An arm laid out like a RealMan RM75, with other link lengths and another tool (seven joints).
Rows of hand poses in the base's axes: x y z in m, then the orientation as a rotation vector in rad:
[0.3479, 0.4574, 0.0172, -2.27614, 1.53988, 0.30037]
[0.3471, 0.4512, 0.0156, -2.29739, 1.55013, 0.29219]
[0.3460, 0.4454, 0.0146, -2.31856, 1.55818, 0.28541]
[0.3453, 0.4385, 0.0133, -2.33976, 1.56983, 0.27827]
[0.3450, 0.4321, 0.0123, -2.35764, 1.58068, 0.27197]
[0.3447, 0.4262, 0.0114, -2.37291, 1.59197, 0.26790]
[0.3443, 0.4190, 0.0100, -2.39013, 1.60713, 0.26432]
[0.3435, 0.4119, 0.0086, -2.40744, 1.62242, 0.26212]
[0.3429, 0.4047, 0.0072, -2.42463, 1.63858, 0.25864]
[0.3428, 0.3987, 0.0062, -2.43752, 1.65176, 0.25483]
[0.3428, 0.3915, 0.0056, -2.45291, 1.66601, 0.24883]
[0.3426, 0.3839, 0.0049, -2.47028, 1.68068, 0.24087]
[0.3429, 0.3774, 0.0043, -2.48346, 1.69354, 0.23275]
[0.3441, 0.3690, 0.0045, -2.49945, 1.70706, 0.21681]
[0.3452, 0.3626, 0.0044, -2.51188, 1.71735, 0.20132]
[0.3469, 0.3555, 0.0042, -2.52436, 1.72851, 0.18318]
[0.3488, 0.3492, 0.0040, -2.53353, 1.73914, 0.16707]
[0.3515, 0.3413, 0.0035, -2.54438, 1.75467, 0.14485]
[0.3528, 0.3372, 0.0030, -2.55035, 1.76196, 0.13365]
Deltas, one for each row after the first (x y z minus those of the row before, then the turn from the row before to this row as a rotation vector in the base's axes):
[-0.0008, -0.0062, -0.0016, -0.02271, 0.00588, 0.00338]
[-0.0011, -0.0058, -0.0010, -0.02115, 0.00595, 0.00466]
[-0.0007, -0.0069, -0.0013, -0.02298, 0.00722, 0.00274]
[-0.0003, -0.0064, -0.0010, -0.01994, 0.00638, 0.00175]
[-0.0003, -0.0059, -0.0009, -0.01757, 0.00707, 0.00059]
[-0.0004, -0.0072, -0.0014, -0.02065, 0.00953, -0.00047]
[-0.0008, -0.0071, -0.0014, -0.02034, 0.01049, -0.00034]
[-0.0006, -0.0072, -0.0014, -0.02105, 0.01003, -0.00091]
[-0.0001, -0.0060, -0.0010, -0.01666, 0.00721, -0.00129]
[0.0000, -0.0072, -0.0006, -0.01960, 0.00726, -0.00085]
[-0.0002, -0.0076, -0.0007, -0.02177, 0.00707, -0.00028]
[0.0003, -0.0065, -0.0006, -0.01800, 0.00481, -0.00117]
[0.0012, -0.0084, 0.0002, -0.02269, 0.00167, -0.00063]
[0.0011, -0.0064, -0.0001, -0.01851, -0.00044, -0.00048]
[0.0017, -0.0071, -0.0002, -0.01984, -0.00151, -0.00097]
[0.0019, -0.0063, -0.0002, -0.01668, -0.00176, -0.00199]
[0.0027, -0.0079, -0.0005, -0.02226, -0.00269, -0.00387]
[0.0013, -0.0041, -0.0005, -0.01132, -0.00123, -0.00146]

